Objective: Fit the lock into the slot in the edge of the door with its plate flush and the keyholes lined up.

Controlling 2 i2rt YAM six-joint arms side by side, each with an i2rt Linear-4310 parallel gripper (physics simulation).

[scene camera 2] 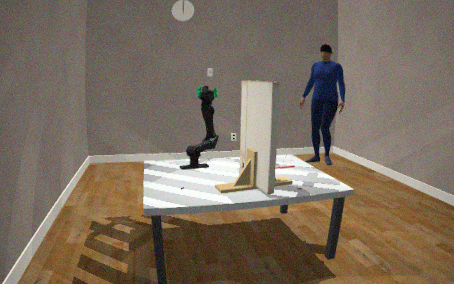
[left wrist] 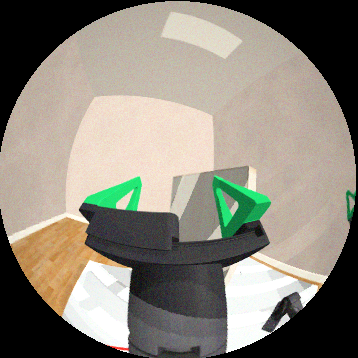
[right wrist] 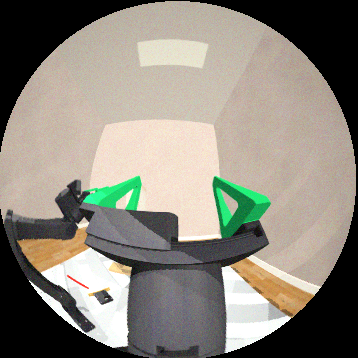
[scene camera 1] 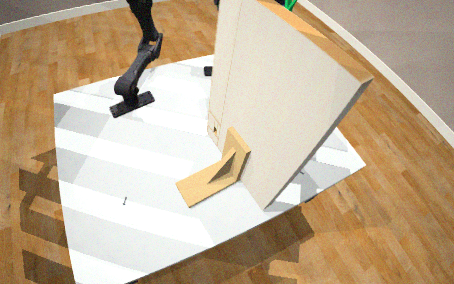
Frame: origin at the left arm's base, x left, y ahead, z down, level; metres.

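Seen in the pictures: left gripper, fingertip midpoint: (left wrist: 176,179) (right wrist: 102,187); right gripper, fingertip midpoint: (scene camera 2: 208,86) (right wrist: 176,179); right arm's base at its link origin: (scene camera 2: 194,167) (scene camera 1: 132,104).
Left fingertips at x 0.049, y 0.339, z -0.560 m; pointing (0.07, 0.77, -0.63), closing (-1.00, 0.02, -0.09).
A point is followed by its place in that frame.
The lock (right wrist: 104,297) {x -0.005, y 0.207, z -0.010 m} lies on the table in the right wrist view, a black case with a brass plate along one side. The pale door (scene camera 1: 290,100) {x 0.002, y 0.646, z -0.471 m} (scene camera 2: 257,130) {x -0.021, y 0.598, z -0.335 m} (left wrist: 190,210) {x -0.001, y 0.546, z -0.479 m} stands upright; a small keyhole (scene camera 1: 215,129) {x -0.093, y 0.429, z -0.084 m} shows low on its face in scene camera 1. The slot in its edge cannot be made out. My left gripper (left wrist: 176,179) {x 0.049, y 0.339, z -0.560 m} is open and empty, raised high, with the door beyond it. My right gripper (right wrist: 176,179) {x -0.349, y 0.168, z -0.560 m} (scene camera 2: 207,91) {x -0.349, y 0.168, z -0.560 m} is open and empty, high above the table and apart from the lock.
Wooden brackets (scene camera 1: 205,188) {x -0.145, y 0.634, z -0.018 m} (scene camera 2: 235,187) {x -0.131, y 0.641, z -0.018 m} hold the door's foot on the white table (scene camera 1: 100,240) {x -0.504, y 0.789, z 0.000 m} (scene camera 2: 170,200) {x -0.454, y 0.839, z 0.000 m}. A red strip (right wrist: 77,281) {x 0.186, y 0.154, z -0.006 m} (scene camera 2: 285,167) {x 0.203, y 0.150, z -0.003 m} lies near the lock. A small dark pin (scene camera 1: 125,201) {x -0.429, y 0.660, z -0.007 m} is on the table. A person (scene camera 2: 325,90) stands behind the table.
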